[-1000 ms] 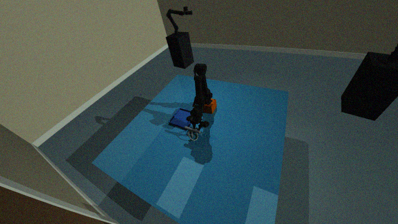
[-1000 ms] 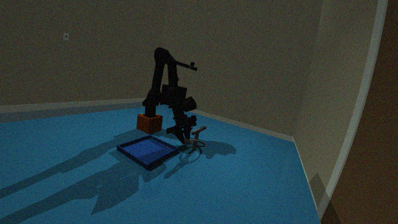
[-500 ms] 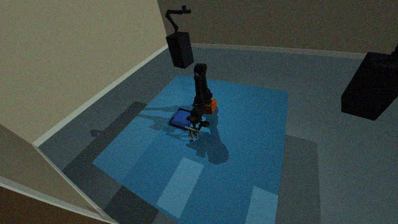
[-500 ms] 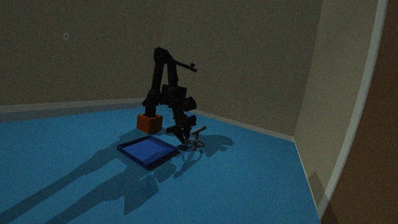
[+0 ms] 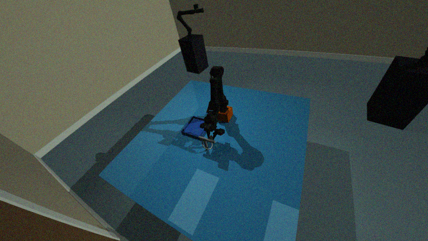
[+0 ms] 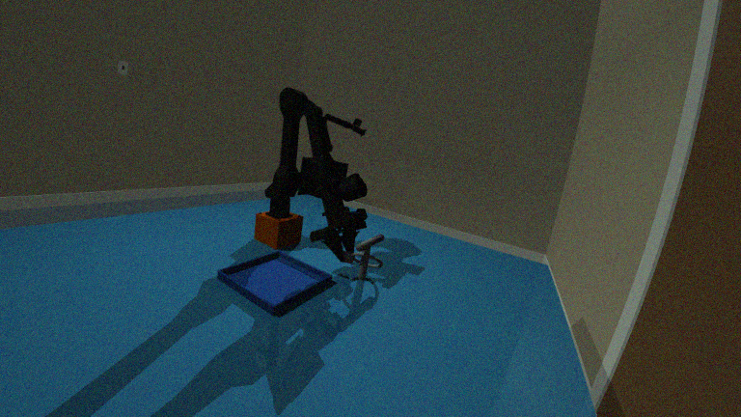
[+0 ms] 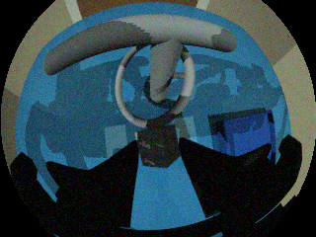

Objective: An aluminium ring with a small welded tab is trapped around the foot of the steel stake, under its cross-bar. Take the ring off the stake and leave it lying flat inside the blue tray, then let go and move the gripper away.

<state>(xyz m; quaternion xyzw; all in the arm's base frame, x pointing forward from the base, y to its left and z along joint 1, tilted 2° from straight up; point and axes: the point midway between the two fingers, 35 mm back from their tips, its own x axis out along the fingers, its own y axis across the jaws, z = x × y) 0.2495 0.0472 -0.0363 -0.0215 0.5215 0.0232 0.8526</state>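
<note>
The aluminium ring lies 50 mm ahead of my gripper tip, 10 mm to the left of it and 20 mm above it. Round my gripper tip: blue tray: 60 mm behind, 190 mm to the right, 20 mm below.
</note>
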